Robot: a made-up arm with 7 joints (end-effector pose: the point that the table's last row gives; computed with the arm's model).
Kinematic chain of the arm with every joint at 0, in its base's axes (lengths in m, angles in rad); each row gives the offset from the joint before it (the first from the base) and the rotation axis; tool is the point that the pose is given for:
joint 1: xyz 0 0 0.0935 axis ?
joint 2: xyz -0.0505 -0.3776 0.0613 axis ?
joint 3: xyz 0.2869 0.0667 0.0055 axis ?
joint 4: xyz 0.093 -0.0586 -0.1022 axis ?
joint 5: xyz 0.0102 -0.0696 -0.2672 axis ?
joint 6: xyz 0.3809 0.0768 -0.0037 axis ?
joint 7: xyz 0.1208 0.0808 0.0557 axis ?
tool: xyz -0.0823 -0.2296 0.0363
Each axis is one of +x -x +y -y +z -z.
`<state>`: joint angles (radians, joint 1 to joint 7).
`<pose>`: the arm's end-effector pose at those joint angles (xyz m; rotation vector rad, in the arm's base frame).
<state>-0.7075 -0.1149 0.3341 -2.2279 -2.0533 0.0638 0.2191</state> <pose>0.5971 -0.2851 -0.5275 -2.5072 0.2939 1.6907</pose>
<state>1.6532 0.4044 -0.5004 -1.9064 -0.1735 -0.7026 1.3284</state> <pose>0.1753 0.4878 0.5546 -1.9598 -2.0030 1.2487</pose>
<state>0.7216 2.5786 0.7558 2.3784 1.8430 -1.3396 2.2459</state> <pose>-0.2205 -0.5410 0.8347 0.2063 -1.4003 0.2985</pose>
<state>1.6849 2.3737 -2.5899 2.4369 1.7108 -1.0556 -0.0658</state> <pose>-0.2143 -0.1823 0.5154 -1.2495 2.5015 0.9648</pose>
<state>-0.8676 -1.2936 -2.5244 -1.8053 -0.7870 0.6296 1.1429</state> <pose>-0.4329 0.1228 0.0742 0.2484 2.7587 1.2787</pose>
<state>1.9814 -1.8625 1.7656 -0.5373 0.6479 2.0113 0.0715</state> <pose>-0.3912 0.2931 -0.2486 -1.6222 0.6392 1.3085</pose>
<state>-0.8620 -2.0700 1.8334 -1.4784 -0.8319 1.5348 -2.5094</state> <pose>-0.5490 0.5677 0.1351 2.5475 1.6095 -0.6291</pose>
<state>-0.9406 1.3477 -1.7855 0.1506 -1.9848 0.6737 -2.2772</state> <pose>-0.3779 -1.0429 -0.0592 -0.7489 -0.8705 -1.1630</pose>
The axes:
joint 1: -x
joint 2: -z
joint 3: +x
joint 4: +y
joint 5: +z
joint 6: -x
joint 7: -x

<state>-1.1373 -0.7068 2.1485 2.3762 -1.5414 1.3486 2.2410</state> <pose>-0.4497 0.2446 -0.2717 1.6528 2.4589 0.4135</pose>
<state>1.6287 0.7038 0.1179 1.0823 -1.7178 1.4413 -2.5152</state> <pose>-0.4172 -0.2634 0.7491 -0.7798 -1.8083 -1.7185</pose>
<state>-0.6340 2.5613 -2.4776 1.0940 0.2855 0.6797 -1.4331</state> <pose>-0.3997 -0.5388 0.4470 0.4627 -2.1257 1.3569</pose>
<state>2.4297 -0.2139 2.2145 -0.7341 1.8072 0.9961 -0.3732</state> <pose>0.3258 0.4300 -0.1327 -1.1471 -0.7169 1.6277</pose>
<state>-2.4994 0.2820 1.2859 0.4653 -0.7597 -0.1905 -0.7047</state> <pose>0.5471 0.3480 0.4671 -1.5504 -0.9523 -0.0969</pose>
